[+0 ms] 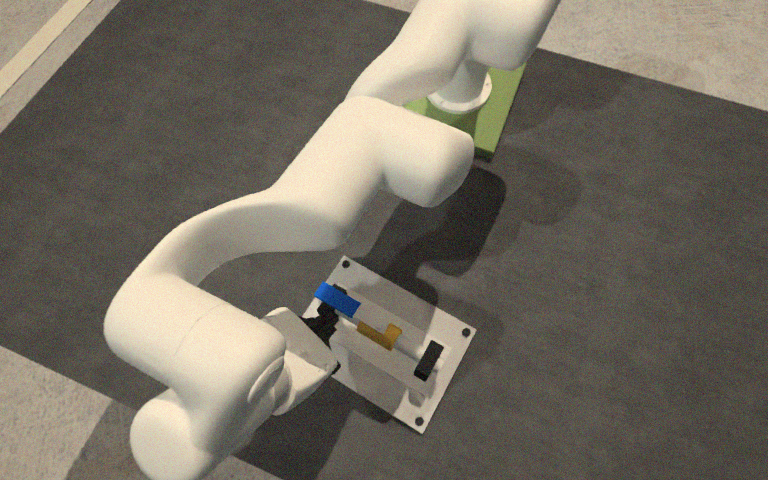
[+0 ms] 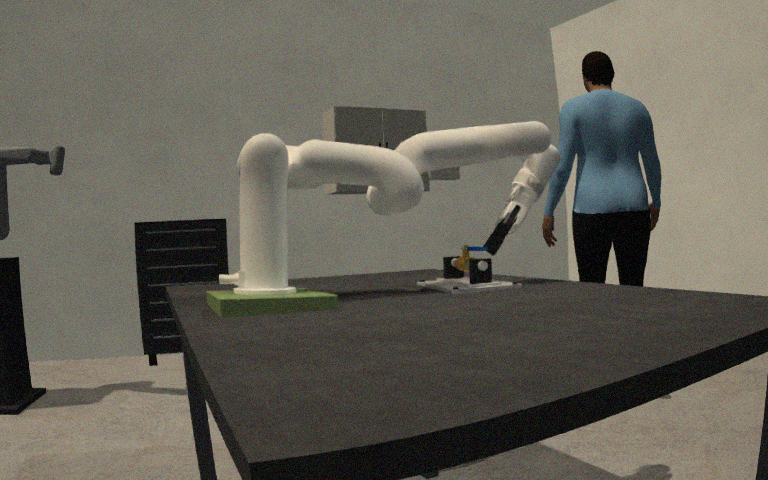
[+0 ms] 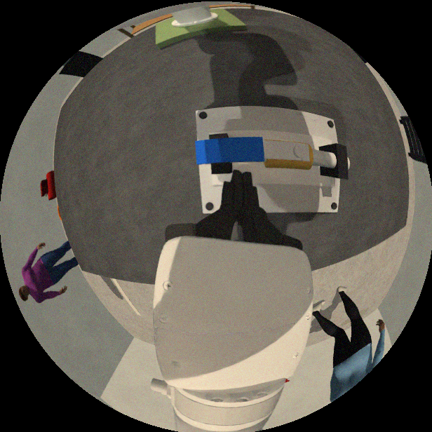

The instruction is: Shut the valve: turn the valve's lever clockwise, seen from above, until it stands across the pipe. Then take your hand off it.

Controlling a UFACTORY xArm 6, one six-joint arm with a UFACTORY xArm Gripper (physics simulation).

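Note:
The valve's blue lever [image 1: 338, 300] [image 2: 476, 248] [image 3: 230, 150] lies along the pipe [image 1: 410, 344] [image 3: 324, 158], above it, its free end over one end of the pipe. The brass valve body [image 1: 376, 335] [image 2: 464, 261] [image 3: 287, 163] sits mid-pipe on a pale base plate [image 1: 453, 345] [image 2: 504, 285] [image 3: 280, 120]. My gripper [image 1: 332, 327] [image 2: 491, 250] [image 3: 238, 181] is shut and empty. Its fingertips are close beside the lever's long edge, on the side away from the robot's base. I cannot tell whether they touch it.
Black blocks hold the pipe near both ends; one block [image 1: 429, 360] [image 2: 480, 270] [image 3: 333, 160] is at the end away from the lever. The arm's green base block [image 1: 504, 107] [image 2: 271, 304] [image 3: 170, 36] stands on the dark table [image 2: 453, 367]. A person in blue [image 2: 611, 152] [image 3: 352, 367] stands beyond the table.

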